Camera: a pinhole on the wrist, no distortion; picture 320 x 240 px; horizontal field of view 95.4 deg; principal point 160.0 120.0 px. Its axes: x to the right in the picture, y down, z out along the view. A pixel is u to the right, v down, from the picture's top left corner.
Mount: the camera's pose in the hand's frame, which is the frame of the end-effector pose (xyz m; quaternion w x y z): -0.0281 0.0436 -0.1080 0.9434 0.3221 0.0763 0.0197
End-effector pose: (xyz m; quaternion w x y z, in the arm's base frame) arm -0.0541 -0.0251 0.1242 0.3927 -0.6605 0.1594 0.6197
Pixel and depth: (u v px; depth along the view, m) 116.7 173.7 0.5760
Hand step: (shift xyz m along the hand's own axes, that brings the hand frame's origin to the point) -0.1045 -0.1513 0.4940
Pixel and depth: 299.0 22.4 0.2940
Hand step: 0.2928 -0.2660 -0.0357
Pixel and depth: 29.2 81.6 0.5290
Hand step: -0.4163 -0.4278 0.2822
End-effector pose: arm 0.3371 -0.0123 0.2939 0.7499 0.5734 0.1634 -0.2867
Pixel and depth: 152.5 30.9 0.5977
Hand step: 0.0307 -0.6101 0.1393
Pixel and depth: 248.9 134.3 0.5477
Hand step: 0.3886 -0.2162 0.3086
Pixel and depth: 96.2 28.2 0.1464
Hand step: -0.0696 -0.1236 -0.0416
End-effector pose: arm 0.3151 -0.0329 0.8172 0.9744 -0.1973 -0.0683 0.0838
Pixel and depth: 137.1 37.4 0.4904
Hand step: -0.0308 -0.4799 0.1151
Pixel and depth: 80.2 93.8 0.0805
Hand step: -0.0592 -0.0204 -0.0482
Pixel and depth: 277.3 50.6 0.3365
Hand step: 0.2904 -0.2635 0.0212
